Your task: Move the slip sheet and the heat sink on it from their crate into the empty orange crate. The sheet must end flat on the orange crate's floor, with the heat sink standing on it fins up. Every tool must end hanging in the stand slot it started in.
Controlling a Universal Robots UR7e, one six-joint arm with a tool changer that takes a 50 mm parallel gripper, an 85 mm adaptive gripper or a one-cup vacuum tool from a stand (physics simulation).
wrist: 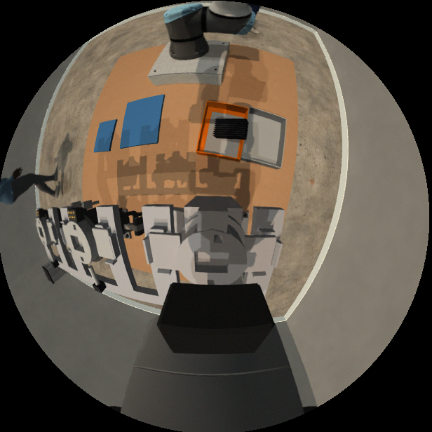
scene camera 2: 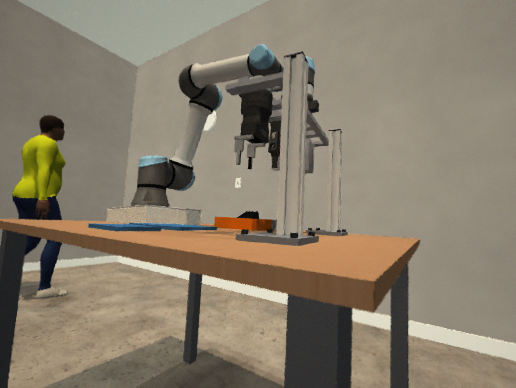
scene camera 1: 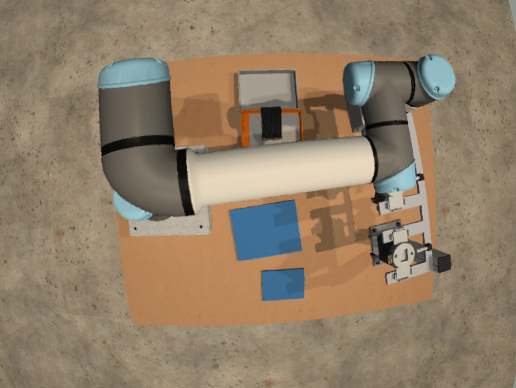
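Pixels of known places: arm's base, origin of the base link: (scene camera 2: pixel 150 209).
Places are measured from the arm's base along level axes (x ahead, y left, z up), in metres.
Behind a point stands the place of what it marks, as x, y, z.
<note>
The black heat sink (scene camera 1: pixel 271 123) @[0.370, 0.184, -0.008] (scene camera 2: pixel 249 215) @[0.385, 0.186, -0.006] (wrist: pixel 231 128) is in the orange crate (scene camera 1: pixel 245 127) @[0.291, 0.187, -0.059] (scene camera 2: pixel 240 223) @[0.407, 0.094, -0.039] (wrist: pixel 202 127), fins up, over the light grey slip sheet (scene camera 1: pixel 255 125) @[0.323, 0.190, -0.057] (wrist: pixel 220 147). One end overlaps the wall beside the grey crate; whether it leans on that wall I cannot tell. The grey crate (scene camera 1: pixel 268 71) @[0.382, 0.365, -0.034] (wrist: pixel 283 142) is empty. In scene camera 2 my gripper (scene camera 2: pixel 244 165) hangs in the stand, fingers apart and empty. In the wrist view a tool's round coupling plate (wrist: pixel 212 265) sits in its slot, apart from the arm's end.
The tool stand (scene camera 1: pixel 424 210) @[0.713, -0.096, 0.280] (scene camera 2: pixel 294 150) @[0.769, -0.257, 0.114] (wrist: pixel 122 250) is at the table's right edge, with another black tool (scene camera 2: pixel 274 145) @[0.615, -0.052, 0.197] hanging beside the gripper. A large blue sheet (scene camera 1: pixel 265 230) @[0.321, -0.142, -0.052] (wrist: pixel 142 122) and a small one (scene camera 1: pixel 283 284) @[0.362, -0.328, -0.052] (wrist: pixel 105 136) lie on the table. A person (scene camera 2: pixel 44 170) stands behind.
</note>
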